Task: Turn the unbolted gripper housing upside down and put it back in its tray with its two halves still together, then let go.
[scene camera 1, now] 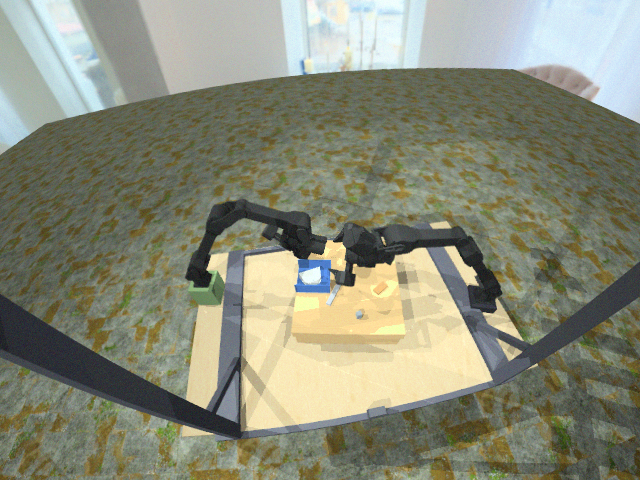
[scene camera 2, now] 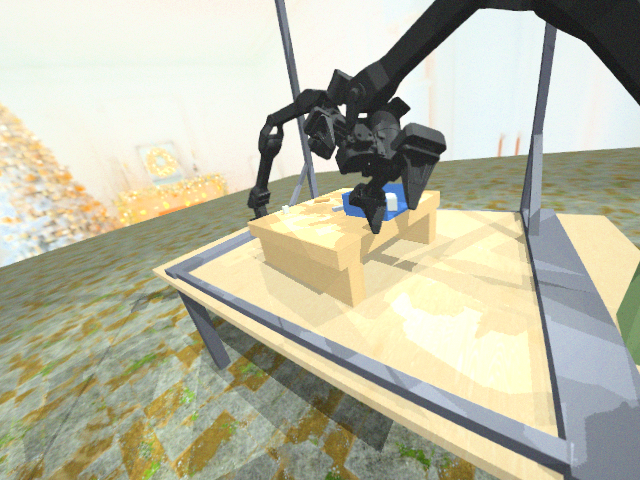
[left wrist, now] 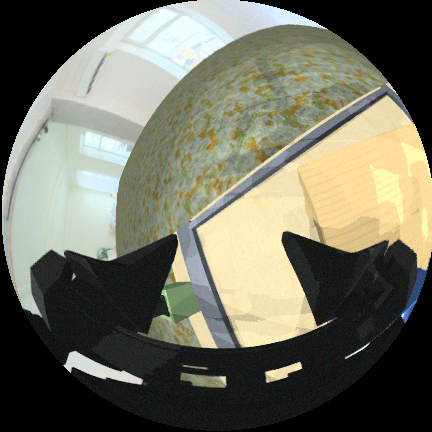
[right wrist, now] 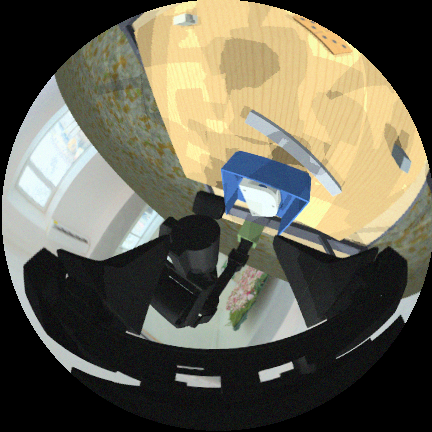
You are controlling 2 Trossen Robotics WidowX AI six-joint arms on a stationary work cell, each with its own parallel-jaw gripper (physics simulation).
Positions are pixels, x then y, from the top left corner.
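Labels:
My right gripper is visible in scene camera 1 [331,255]. Scene camera 2 shows my right gripper too, and so does the right wrist view; one spot on the gripper, [scene camera 2: 322,128], is the same spot as [right wrist: 113,313]. In the left wrist view my right gripper is out of frame. On a raised wooden block, [scene camera 2: 323,248] and [left wrist: 323,155] are the same spot.

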